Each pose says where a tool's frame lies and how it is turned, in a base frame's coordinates. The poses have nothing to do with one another.
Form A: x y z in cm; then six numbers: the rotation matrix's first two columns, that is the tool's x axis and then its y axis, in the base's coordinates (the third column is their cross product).
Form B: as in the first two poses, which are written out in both.
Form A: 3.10 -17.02 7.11 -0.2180 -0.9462 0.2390 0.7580 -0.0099 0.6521
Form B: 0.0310 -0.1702 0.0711 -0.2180 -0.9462 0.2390 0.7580 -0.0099 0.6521
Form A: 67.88 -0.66 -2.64 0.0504 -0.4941 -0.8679 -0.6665 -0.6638 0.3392
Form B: 0.6788 -0.0066 -0.0264 0.0504 -0.4941 -0.8679 -0.6665 -0.6638 0.3392
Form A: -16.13 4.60 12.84 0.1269 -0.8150 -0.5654 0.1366 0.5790 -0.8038
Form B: -0.1613 0.0460 0.1284 0.1269 -0.8150 -0.5654 0.1366 0.5790 -0.8038
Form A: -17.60 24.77 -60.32 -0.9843 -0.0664 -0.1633 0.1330 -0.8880 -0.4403
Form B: -0.1760 0.2477 -0.6032 -0.9843 -0.0664 -0.1633 0.1330 -0.8880 -0.4403
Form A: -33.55 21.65 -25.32 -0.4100 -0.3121 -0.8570 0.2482 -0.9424 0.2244
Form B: -0.3355 0.2165 -0.2532 -0.4100 -0.3121 -0.8570 0.2482 -0.9424 0.2244
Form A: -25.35 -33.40 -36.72 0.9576 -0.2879 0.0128 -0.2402 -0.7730 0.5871
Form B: -0.2535 -0.3340 -0.3672 0.9576 -0.2879 0.0128 -0.2402 -0.7730 0.5871
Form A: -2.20 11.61 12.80 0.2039 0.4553 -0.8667 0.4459 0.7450 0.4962
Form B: -0.0220 0.1161 0.1280 0.2039 0.4553 -0.8667 0.4459 0.7450 0.4962
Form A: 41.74 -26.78 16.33 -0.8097 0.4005 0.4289 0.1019 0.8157 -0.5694
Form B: 0.4174 -0.2678 0.1633 -0.8097 0.4005 0.4289 0.1019 0.8157 -0.5694
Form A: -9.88 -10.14 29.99 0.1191 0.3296 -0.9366 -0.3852 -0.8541 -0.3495
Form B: -0.0988 -0.1014 0.2999 0.1191 0.3296 -0.9366 -0.3852 -0.8541 -0.3495
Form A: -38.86 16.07 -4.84 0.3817 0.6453 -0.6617 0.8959 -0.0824 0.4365
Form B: -0.3886 0.1607 -0.0484 0.3817 0.6453 -0.6617 0.8959 -0.0824 0.4365
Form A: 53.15 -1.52 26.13 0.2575 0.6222 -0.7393 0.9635 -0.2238 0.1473
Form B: 0.5315 -0.0152 0.2613 0.2575 0.6222 -0.7393 0.9635 -0.2238 0.1473
